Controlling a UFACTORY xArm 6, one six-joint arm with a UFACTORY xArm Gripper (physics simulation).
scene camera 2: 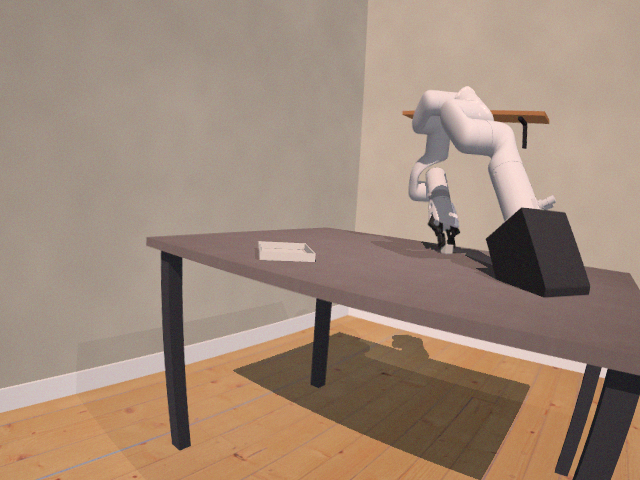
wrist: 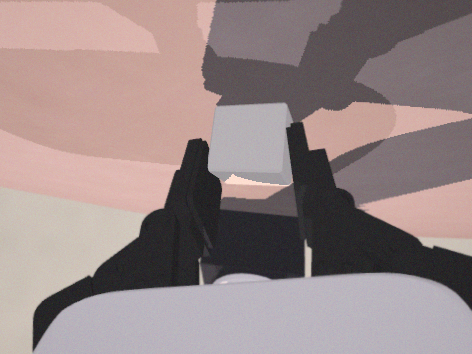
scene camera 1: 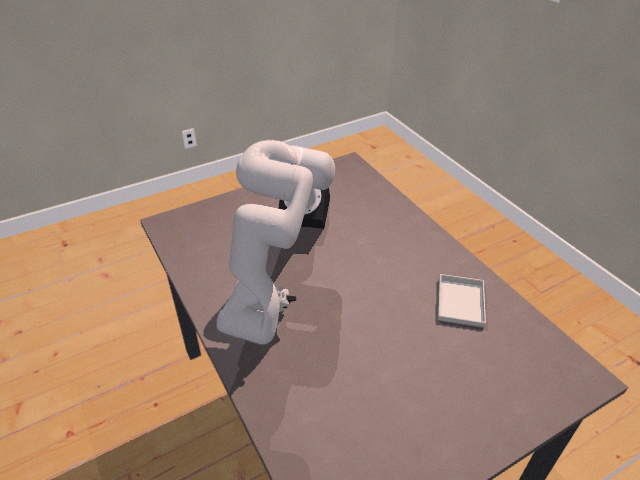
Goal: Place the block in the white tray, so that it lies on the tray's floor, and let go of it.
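Pixels of known places: gripper, fingertip midpoint: [scene camera 2: 447,247] [wrist: 251,157]; arm's base at its link origin: [scene camera 2: 525,225].
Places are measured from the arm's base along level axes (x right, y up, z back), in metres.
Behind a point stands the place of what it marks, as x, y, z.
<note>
The light grey block [scene camera 2: 447,250] @[0.227, -0.118, -0.285] [wrist: 248,145] @[0.248, -0.111, -0.303] sits between the black fingertips, low at the table surface; whether it touches the table is hard to tell. My gripper [scene camera 2: 447,244] @[0.240, -0.110, -0.292] [wrist: 251,157] @[0.240, -0.110, -0.292] is shut on the block, with a finger against each side of it in the wrist view. In scene camera 1 the arm hides the block, and a dark fingertip pokes out beside the wrist. The white tray [scene camera 1: 461,322] @[-0.188, -0.123, -0.602] [scene camera 2: 285,255] @[-0.304, -0.117, -0.476] is a shallow square box with low walls. It stands well away from the gripper, on the right in scene camera 1 and left of centre in scene camera 2.
The brown table [scene camera 1: 392,361] @[0.059, -0.130, -0.609] [scene camera 2: 372,281] @[-0.313, -0.130, -0.233] carries the tray and the arm's black base [scene camera 1: 314,221] @[-0.007, -0.061, -0.068] [scene camera 2: 537,253] @[-0.132, -0.048, 0.055]. The gripper is near the table's left edge in scene camera 1. A wooden wall shelf [scene camera 2: 521,116] shows behind the arm in scene camera 2.
</note>
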